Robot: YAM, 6 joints.
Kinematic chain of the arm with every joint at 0, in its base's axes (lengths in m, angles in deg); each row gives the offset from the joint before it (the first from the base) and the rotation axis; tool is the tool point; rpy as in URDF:
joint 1: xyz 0 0 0.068 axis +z
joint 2: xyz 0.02 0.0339 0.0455 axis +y
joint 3: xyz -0.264 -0.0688 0 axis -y
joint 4: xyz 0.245 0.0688 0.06 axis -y
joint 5: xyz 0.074 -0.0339 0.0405 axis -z
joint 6: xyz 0.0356 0 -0.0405 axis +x
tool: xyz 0 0 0 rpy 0 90 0
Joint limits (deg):
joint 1: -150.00..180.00
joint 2: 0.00..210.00
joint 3: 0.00..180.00
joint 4: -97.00..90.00
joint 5: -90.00..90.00
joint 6: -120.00..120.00
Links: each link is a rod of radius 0.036 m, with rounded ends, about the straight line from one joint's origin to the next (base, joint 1, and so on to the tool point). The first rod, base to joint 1, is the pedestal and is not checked.
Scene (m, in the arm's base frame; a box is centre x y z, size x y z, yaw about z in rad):
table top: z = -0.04
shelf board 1: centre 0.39 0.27 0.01 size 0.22 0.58 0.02 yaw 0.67
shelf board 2: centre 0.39 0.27 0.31 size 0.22 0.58 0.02 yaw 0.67
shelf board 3: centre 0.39 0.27 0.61 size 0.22 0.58 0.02 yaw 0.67
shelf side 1: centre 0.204 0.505 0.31 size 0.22 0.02 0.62 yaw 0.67
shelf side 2: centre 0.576 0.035 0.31 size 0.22 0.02 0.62 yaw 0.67
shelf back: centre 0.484 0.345 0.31 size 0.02 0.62 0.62 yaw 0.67
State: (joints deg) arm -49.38 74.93 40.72 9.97 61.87 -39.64
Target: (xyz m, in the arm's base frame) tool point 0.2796 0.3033 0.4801
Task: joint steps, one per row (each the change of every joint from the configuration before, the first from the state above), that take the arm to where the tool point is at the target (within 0.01 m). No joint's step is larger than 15 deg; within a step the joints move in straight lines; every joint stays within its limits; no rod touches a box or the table.
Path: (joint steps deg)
1: 14.30 3.96 9.11 1.78 -2.65 0.00
2: 14.30 3.96 9.11 1.79 -2.64 0.00
3: 14.30 3.96 9.12 1.78 -2.65 0.00
4: 14.30 3.96 9.11 1.79 -2.65 0.00
5: 14.30 3.96 9.11 1.78 -2.65 0.00
6: 14.30 3.96 9.11 1.78 -2.64 0.00
7: 14.30 3.96 9.11 1.79 -2.65 0.00

